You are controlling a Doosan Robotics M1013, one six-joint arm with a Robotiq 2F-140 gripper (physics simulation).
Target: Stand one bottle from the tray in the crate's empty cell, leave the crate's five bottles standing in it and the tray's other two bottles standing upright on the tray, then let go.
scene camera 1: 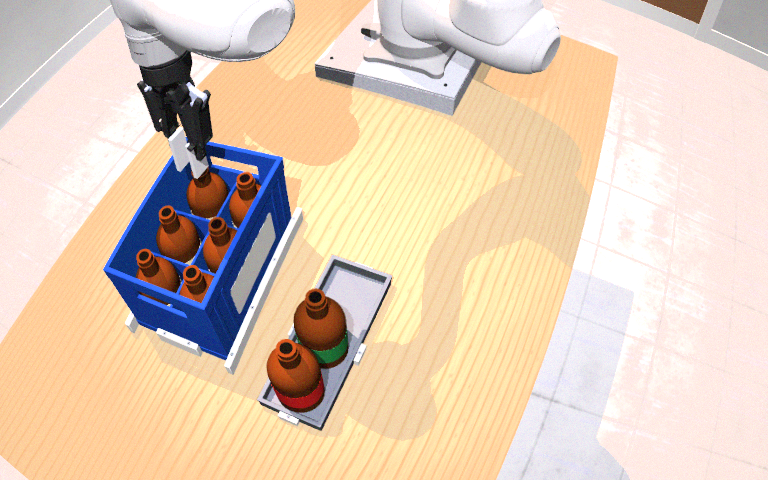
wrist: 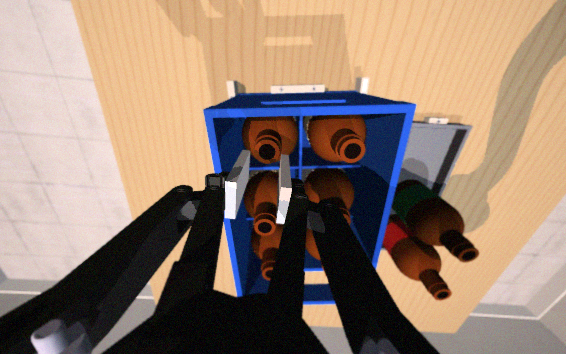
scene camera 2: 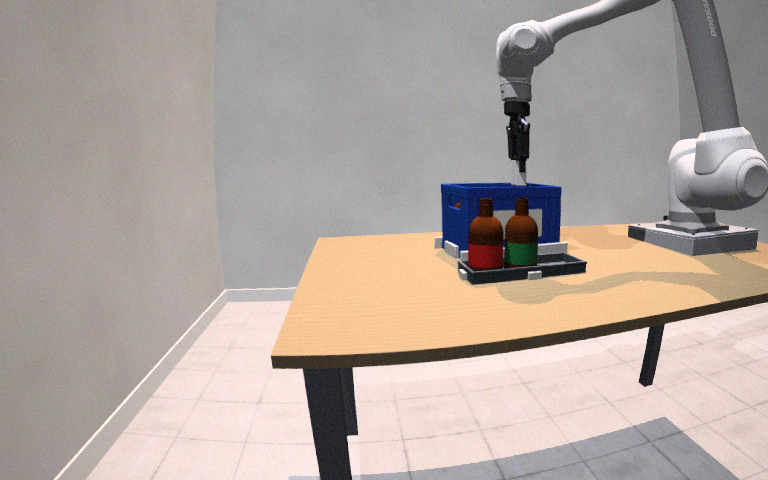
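Pixels of known places: gripper, fingertip midpoint: (scene camera 1: 192,168) (wrist: 264,166) (scene camera 2: 518,185); arm's base, origin of the base link: (scene camera 1: 416,47) (scene camera 2: 691,228).
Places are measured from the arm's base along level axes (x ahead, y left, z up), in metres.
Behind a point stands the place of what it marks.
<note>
The blue crate (scene camera 1: 175,328) {x 0.786, y -0.061, z 0.003 m} (scene camera 2: 550,199) {x 0.538, y -0.006, z 0.091 m} (wrist: 310,110) {x 0.518, y -0.101, z 0.123 m} holds a brown bottle in each of its six cells. The far-left bottle (scene camera 1: 207,195) {x 0.582, y -0.115, z 0.067 m} (wrist: 270,131) {x 0.550, y -0.135, z 0.086 m} stands upright in its cell, as do the other bottles in the scene camera 1 view; their labels are hidden. My gripper (scene camera 1: 189,170) {x 0.578, y -0.137, z 0.120 m} (scene camera 2: 518,182) {x 0.578, y -0.137, z 0.120 m} (wrist: 264,166) {x 0.578, y -0.137, z 0.120 m} is part-open and empty, its white pads at about rim height just above the far-left bottle's neck. The green-labelled bottle (scene camera 1: 320,325) {x 0.699, y 0.159, z 0.069 m} (scene camera 2: 521,229) {x 0.696, y 0.178, z 0.048 m} (wrist: 434,218) {x 0.661, y 0.123, z 0.058 m} and red-labelled bottle (scene camera 1: 294,370) {x 0.775, y 0.160, z 0.071 m} (scene camera 2: 485,230) {x 0.775, y 0.181, z 0.049 m} (wrist: 414,257) {x 0.742, y 0.124, z 0.058 m} stand upright on the grey tray (scene camera 1: 362,278) {x 0.547, y 0.143, z -0.047 m} (scene camera 2: 557,269) {x 0.612, y 0.192, z -0.038 m} (wrist: 431,145) {x 0.576, y 0.151, z -0.047 m}.
White strips (scene camera 1: 266,288) {x 0.640, y 0.020, z -0.031 m} (wrist: 298,89) {x 0.510, y -0.102, z -0.022 m} flank the crate's base, and small white blocks (scene camera 1: 359,353) {x 0.671, y 0.200, z -0.037 m} (scene camera 2: 534,275) {x 0.672, y 0.204, z -0.043 m} touch the tray. The robot's base (scene camera 1: 390,96) {x 0.132, y -0.001, z -0.049 m} (scene camera 2: 693,243) {x 0.127, y 0.134, z -0.017 m} stands on the wooden table (scene camera 1: 385,186) {x 0.357, y 0.094, z -0.052 m} (scene camera 2: 362,316) {x 1.019, y 0.337, z -0.052 m} beyond the crate. The crate walls rise close around the fingertips.
</note>
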